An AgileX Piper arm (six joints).
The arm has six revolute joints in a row. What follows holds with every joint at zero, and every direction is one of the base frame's.
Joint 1 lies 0.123 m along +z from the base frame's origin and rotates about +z.
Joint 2 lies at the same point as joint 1 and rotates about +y.
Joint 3 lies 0.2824 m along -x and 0.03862 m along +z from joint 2 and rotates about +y.
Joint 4 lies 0.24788 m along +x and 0.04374 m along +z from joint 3 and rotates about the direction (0.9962, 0, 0.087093).
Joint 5 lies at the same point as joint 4 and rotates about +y.
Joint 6 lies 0.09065 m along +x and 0.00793 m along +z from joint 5 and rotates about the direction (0.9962, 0, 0.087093).
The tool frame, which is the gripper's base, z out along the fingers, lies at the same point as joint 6; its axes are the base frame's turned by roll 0, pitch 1.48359 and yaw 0 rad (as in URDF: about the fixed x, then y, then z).
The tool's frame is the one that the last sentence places.
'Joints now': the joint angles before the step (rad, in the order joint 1, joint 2, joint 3, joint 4, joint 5, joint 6). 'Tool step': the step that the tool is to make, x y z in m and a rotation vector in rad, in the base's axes. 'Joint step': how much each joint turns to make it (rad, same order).
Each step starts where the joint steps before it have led.
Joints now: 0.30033, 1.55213, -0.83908, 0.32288, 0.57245, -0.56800
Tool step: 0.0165, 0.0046, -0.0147, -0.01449, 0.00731, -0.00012
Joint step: 0.00182, 0.08698, -0.03922, -0.00267, -0.03734, -0.00641
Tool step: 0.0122, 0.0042, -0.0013, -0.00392, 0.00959, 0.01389
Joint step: -0.00003, 0.04560, -0.05501, -0.00330, 0.02199, -0.00705
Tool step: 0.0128, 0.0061, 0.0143, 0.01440, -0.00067, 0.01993
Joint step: 0.00079, 0.01743, -0.08788, 0.00235, 0.06957, -0.00319
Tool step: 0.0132, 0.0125, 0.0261, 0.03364, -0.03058, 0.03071
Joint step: 0.01635, 0.00608, -0.11566, 0.01243, 0.07415, -0.00044
